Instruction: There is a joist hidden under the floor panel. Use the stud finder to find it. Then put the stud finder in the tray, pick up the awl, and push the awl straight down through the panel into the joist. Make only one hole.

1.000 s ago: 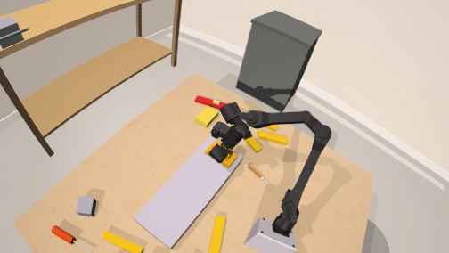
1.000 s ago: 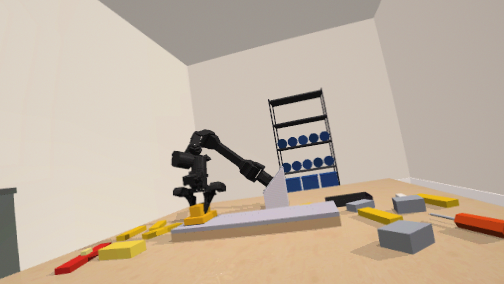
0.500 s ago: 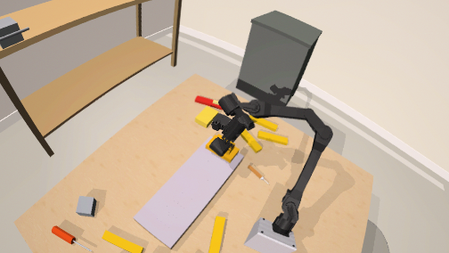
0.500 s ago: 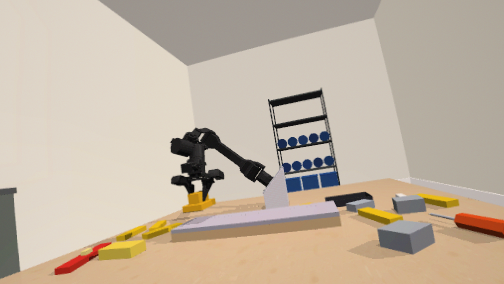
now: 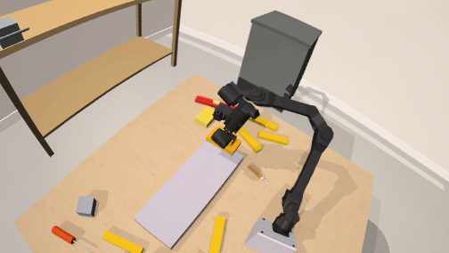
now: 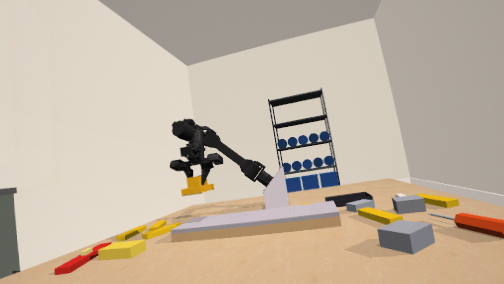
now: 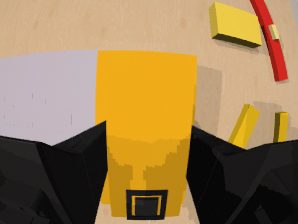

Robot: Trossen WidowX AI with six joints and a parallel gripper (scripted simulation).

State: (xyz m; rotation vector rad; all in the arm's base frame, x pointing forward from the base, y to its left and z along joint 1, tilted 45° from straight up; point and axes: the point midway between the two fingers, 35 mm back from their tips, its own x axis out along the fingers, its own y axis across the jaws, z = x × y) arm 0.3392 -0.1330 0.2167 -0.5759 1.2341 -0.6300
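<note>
My gripper tip is now 2 cm past the yellow stud finder and 2 cm below it. Also, from my gripper tip: awl: 21 cm behind, 1 cm to the right, 16 cm below; yellow pad: 15 cm ahead, 21 cm to the right, 15 cm below; red level: 15 cm ahead, 32 cm to the right, 15 cm below.
</note>
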